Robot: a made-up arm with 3 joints. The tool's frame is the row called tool.
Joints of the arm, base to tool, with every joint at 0 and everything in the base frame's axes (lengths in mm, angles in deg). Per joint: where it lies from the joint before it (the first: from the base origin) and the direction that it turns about. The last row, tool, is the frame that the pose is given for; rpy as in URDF.
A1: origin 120 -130 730 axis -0.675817 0.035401 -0.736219
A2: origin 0 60 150 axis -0.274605 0.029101 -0.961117
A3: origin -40 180 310 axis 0 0 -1
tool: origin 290 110 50 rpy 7.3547 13.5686 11.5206
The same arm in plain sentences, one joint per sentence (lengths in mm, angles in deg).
The arm has three revolute joints in a row. What follows holds with every joint at zero, and every direction is one of the base frame's. The first joint lies 120.0 mm along +x and 130.0 mm along -y and 730.0 mm along +z from the base frame's origin and turns about the direction (-0.675817, 0.035401, -0.736219). The second joint lies 60.0 mm along +y and 150.0 mm along +z from the first joint and turns about the direction (-0.274605, 0.029101, -0.961117). The third joint lies 40.0 mm along -x and 180.0 mm along +y and 310.0 mm along +z from the second joint and turns about -z. The tool frame, which is the frame that the pose is given for, lies 290.0 mm along +x and 110.0 mm along +y and 50.0 mm along +z from the third joint; its axes are the base frame's turned by roll 7.35, pitch 13.57 and yaw 11.52 deg (as in URDF: about the fixed x, then y, then z).
